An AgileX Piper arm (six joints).
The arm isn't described. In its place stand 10 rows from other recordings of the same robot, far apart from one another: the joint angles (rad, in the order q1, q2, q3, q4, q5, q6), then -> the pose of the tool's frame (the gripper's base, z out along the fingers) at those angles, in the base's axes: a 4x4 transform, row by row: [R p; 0 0 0 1], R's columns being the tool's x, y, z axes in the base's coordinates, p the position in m.
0.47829, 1.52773, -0.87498, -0.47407, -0.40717, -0.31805 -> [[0.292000, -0.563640, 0.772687, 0.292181], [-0.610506, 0.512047, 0.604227, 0.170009], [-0.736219, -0.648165, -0.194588, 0.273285], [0, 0, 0, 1]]
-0.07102, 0.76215, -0.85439, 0.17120, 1.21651, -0.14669 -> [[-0.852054, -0.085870, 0.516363, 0.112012], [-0.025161, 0.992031, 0.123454, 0.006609], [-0.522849, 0.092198, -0.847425, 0.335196], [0, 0, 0, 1]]
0.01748, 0.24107, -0.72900, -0.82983, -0.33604, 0.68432 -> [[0.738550, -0.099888, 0.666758, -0.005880], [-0.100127, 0.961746, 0.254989, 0.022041], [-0.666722, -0.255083, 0.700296, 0.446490], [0, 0, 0, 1]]
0.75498, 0.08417, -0.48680, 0.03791, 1.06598, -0.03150 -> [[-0.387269, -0.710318, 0.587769, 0.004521], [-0.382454, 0.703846, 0.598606, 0.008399], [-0.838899, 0.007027, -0.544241, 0.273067], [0, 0, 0, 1]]
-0.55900, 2.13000, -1.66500, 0.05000, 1.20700, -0.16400 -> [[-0.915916, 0.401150, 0.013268, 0.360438], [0.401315, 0.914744, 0.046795, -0.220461], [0.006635, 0.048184, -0.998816, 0.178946], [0, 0, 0, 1]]
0.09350, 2.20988, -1.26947, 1.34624, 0.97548, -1.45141 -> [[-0.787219, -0.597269, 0.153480, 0.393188], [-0.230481, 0.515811, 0.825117, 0.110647], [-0.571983, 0.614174, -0.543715, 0.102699], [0, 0, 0, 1]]
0.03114, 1.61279, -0.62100, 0.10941, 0.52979, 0.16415 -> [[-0.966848, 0.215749, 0.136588, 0.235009], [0.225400, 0.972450, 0.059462, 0.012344], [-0.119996, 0.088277, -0.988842, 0.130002], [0, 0, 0, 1]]
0.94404, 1.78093, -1.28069, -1.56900, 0.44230, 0.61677 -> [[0.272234, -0.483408, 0.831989, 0.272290], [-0.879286, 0.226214, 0.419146, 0.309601], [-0.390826, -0.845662, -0.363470, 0.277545], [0, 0, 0, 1]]
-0.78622, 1.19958, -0.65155, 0.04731, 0.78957, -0.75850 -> [[-0.965906, 0.079039, 0.246531, 0.141070], [0.029254, 0.979480, -0.199408, -0.136977], [-0.257233, -0.185398, -0.948398, 0.222056], [0, 0, 0, 1]]
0.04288, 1.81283, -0.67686, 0.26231, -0.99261, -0.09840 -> [[-0.063733, 0.177766, 0.982007, 0.338400], [0.043457, 0.983568, -0.175228, -0.005260], [-0.997020, 0.031508, -0.070411, 0.175118], [0, 0, 0, 1]]
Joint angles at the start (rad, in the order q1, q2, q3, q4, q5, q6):
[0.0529 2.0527 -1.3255 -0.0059 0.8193 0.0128]
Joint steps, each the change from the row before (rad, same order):
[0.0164 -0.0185 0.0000 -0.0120 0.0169 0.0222]
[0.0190 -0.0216 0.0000 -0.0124 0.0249 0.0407]
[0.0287 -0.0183 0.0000 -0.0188 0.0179 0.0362]
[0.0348 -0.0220 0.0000 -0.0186 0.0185 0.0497]
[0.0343 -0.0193 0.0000 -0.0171 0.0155 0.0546]
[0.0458 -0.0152 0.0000 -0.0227 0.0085 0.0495]
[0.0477 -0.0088 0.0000 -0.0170 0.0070 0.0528]
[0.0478 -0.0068 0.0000 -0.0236 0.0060 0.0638]
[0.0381 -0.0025 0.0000 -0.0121 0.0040 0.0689]
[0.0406 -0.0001 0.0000 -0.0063 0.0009 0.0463]
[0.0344 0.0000 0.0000 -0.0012 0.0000 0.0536]
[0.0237 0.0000 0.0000 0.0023 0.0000 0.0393]
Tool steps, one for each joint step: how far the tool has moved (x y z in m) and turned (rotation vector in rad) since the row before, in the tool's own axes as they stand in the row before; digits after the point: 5 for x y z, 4 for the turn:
[0.00106 0.00550 -0.00721 0.0071 -0.0019 -0.0021]
[0.00193 0.00628 -0.00845 0.0077 0.0025 0.0140]
[0.00193 0.00938 -0.00731 0.0115 -0.0024 -0.0039]
[0.00248 0.01138 -0.00894 0.0106 -0.0067 0.0044]
[0.00270 0.01104 -0.00805 0.0091 -0.0078 0.0112]
[0.00326 0.01482 -0.00695 0.0106 -0.0133 -0.0085]
[0.00384 0.01585 -0.00487 0.0062 -0.0087 -0.0037]
[0.00418 0.01527 -0.00436 0.0107 -0.0107 0.0034]
[0.00394 0.01255 -0.00262 0.0035 -0.0055 0.0246]
[0.00496 0.01375 -0.00197 -0.0020 -0.0046 0.0027]
[0.00473 0.01177 -0.00170 -0.0051 -0.0028 0.0191]
[0.00377 0.00814 -0.00117 -0.0058 -0.0004 0.0174]

